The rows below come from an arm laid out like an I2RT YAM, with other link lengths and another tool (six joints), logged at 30 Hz.
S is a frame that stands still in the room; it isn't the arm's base.
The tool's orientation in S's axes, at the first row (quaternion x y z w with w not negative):
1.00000 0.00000 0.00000 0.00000
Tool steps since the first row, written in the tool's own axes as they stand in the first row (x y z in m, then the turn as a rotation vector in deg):
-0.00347 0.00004 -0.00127 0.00 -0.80 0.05
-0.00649 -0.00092 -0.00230 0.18 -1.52 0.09
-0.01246 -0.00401 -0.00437 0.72 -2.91 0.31
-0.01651 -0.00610 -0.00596 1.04 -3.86 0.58
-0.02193 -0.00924 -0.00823 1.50 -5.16 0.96
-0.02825 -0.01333 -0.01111 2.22 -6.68 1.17
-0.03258 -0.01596 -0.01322 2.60 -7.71 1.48
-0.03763 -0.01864 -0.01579 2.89 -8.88 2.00
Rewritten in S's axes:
-0.00347 -0.00004 0.00127 0.00 0.80 -0.05
-0.00649 0.00092 0.00230 0.18 1.52 -0.09
-0.01246 0.00401 0.00437 0.72 2.91 -0.31
-0.01651 0.00610 0.00596 1.04 3.86 -0.58
-0.02193 0.00924 0.00823 1.50 5.16 -0.96
-0.02825 0.01333 0.01111 2.22 6.68 -1.17
-0.03258 0.01596 0.01322 2.60 7.71 -1.48
-0.03763 0.01864 0.01579 2.89 8.88 -2.00

